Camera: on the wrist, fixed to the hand. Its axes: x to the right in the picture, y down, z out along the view.
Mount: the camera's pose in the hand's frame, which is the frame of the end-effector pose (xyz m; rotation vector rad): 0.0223 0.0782 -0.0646 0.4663 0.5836 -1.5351
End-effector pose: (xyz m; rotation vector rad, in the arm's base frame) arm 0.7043 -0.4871 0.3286 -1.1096 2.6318 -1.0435
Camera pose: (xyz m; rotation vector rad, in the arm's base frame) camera 0.6197 -0.4270 0.3321 1.8851 -0.6838 1.3781
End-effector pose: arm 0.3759 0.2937 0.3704 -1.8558 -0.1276 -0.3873
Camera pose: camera 0.4058 0.2056 0.3242 -0.7988 -1.1351 -1.7243
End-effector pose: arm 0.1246 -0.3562 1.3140 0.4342 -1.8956 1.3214
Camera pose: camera 0.0847 -0.2630 1.2913 1.2228 -0.3647 0.6030
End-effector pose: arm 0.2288 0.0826 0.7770 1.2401 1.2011 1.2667
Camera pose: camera 0.1639 0.0990 0.8564 -0.0860 2.2357 0.1140
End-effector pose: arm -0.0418 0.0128 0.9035 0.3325 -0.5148 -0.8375
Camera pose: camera 0.0547 0.0499 0.8936 1.4462 0.2284 -1.9874
